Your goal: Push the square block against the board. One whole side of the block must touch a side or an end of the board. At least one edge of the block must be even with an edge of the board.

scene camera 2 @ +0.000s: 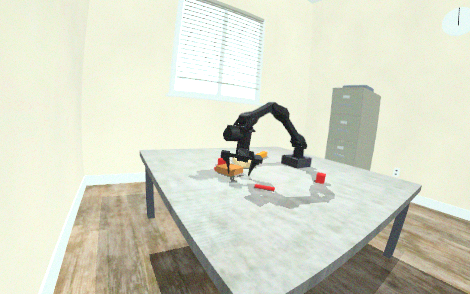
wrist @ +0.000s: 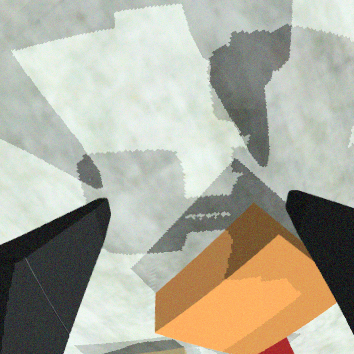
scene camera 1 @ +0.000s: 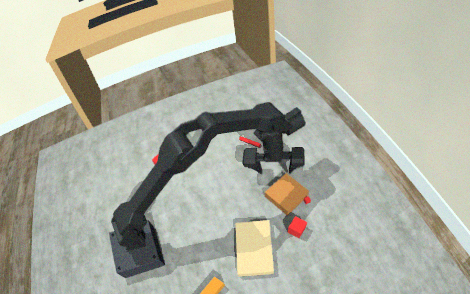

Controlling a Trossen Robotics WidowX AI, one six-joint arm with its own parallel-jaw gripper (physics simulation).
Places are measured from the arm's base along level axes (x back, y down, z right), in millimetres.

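Pixels of known places: gripper, between the fingertips: (scene camera 2: 238, 174) (wrist: 198, 202) (scene camera 1: 275, 173); arm's base, origin of its link: (scene camera 2: 298, 157) (scene camera 1: 134, 239).
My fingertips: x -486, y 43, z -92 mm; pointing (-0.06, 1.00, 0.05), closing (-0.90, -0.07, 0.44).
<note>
For each thing: its top centre in the pictures, then the offset to it from my fingertips.
- square block, centre of its top: (wrist: 261, 315) (scene camera 1: 287, 191) (scene camera 2: 229, 166) dy -16, dx +0, dz +88 mm
- cream rectangular board, centre of its top: (scene camera 1: 253, 246) (scene camera 2: 243, 159) dy -16, dx +158, dz +217 mm
- tiny red cube, centre of its top: (scene camera 1: 307, 199) dy -3, dx -51, dz +132 mm
- red rod, centre of its top: (scene camera 1: 249, 140) (scene camera 2: 264, 185) dy -1, dx +27, dz -164 mm
- yellow-orange bar, centre of its top: (scene camera 2: 260, 153) dy -18, dx +372, dz +339 mm
The square block (scene camera 1: 286, 192) (scene camera 2: 230, 170) (wrist: 245, 300) is orange and lies flat, turned at an angle to the board. The cream rectangular board (scene camera 1: 254, 250) (scene camera 2: 243, 163) lies apart from it, towards the lower left in scene camera 1; a sliver of the board (wrist: 172, 351) shows at the bottom edge of the wrist view. My gripper (scene camera 1: 276, 170) (scene camera 2: 239, 174) (wrist: 198, 202) is open and empty, on the block's far side from the board. The right finger overlaps the block's right part in the wrist view; whether they touch is unclear.
A red cube (scene camera 1: 297, 226) stands between block and board, to their right in scene camera 1. A tiny red cube (scene camera 1: 307, 200) is by the block's right corner. A red rod (scene camera 1: 250, 141) (scene camera 2: 264, 187), another red cube (scene camera 2: 320, 177) and a yellow-orange bar (scene camera 1: 212, 286) (scene camera 2: 262, 155) lie farther off.
</note>
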